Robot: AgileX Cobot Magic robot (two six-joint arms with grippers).
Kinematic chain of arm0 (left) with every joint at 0, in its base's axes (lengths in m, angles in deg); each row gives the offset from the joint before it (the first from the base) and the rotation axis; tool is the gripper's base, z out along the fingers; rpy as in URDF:
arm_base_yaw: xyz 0 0 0.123 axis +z
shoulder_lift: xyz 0 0 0 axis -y
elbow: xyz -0.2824 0 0.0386 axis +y
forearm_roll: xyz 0.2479 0 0.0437 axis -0.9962 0 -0.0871
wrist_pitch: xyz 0 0 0 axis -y
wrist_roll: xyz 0.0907 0 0.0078 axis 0.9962 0 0.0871
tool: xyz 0 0 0 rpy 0 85 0
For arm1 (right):
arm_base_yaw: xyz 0 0 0.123 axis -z
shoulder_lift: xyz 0 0 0 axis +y
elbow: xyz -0.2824 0 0.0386 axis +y
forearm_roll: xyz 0.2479 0 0.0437 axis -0.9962 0 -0.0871
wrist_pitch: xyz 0 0 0 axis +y
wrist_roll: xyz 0.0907 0 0.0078 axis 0.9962 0 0.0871
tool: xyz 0 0 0 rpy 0 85 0
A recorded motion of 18 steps. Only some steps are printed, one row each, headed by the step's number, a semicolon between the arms.
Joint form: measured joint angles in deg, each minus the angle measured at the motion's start. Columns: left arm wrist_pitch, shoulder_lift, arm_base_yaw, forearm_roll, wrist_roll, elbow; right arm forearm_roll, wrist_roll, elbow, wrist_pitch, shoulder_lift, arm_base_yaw.
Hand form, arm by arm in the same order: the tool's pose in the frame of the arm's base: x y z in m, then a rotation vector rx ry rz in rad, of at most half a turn. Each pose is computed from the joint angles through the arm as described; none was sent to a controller.
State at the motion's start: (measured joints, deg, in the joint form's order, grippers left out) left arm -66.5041 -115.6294 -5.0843 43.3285 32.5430 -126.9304; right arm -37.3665 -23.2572 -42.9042 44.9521 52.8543 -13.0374
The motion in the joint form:
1: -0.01 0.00 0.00 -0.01 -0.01 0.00; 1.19 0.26 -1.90 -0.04 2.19 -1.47
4: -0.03 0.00 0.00 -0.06 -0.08 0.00; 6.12 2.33 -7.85 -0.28 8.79 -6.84
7: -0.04 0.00 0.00 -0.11 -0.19 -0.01; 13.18 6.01 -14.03 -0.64 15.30 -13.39
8: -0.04 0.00 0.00 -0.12 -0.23 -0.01; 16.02 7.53 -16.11 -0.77 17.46 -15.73
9: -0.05 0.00 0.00 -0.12 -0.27 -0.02; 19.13 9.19 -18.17 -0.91 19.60 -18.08
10: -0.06 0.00 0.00 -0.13 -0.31 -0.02; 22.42 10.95 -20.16 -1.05 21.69 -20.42
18: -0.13 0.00 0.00 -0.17 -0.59 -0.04; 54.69 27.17 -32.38 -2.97 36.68 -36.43
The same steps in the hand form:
1: 0.4364 -0.0964 0.4042 0.6590 2.1170 -0.7173; 0.1656 0.0821 0.3179 -0.4216 2.3088 0.6658
4: 0.4364 -0.0963 0.4041 0.6582 2.1181 -0.7171; 0.1864 0.1027 0.3248 -0.5420 2.3318 0.6283
7: 0.4364 -0.0963 0.4041 0.6566 2.1194 -0.7171; 0.2040 0.1305 0.3293 -0.6781 2.3420 0.5646
8: 0.4364 -0.0963 0.4041 0.6560 2.1198 -0.7173; 0.2090 0.1412 0.3302 -0.7255 2.3410 0.5360
9: 0.4364 -0.0963 0.4041 0.6554 2.1200 -0.7177; 0.2137 0.1522 0.3307 -0.7725 2.3371 0.5025
10: 0.4364 -0.0963 0.4041 0.6549 2.1206 -0.7179; 0.2177 0.1634 0.3309 -0.8183 2.3305 0.4659
18: 0.4363 -0.0962 0.4041 0.6510 2.1236 -0.7202; 0.2378 0.2502 0.3187 -1.1062 2.1522 0.0758

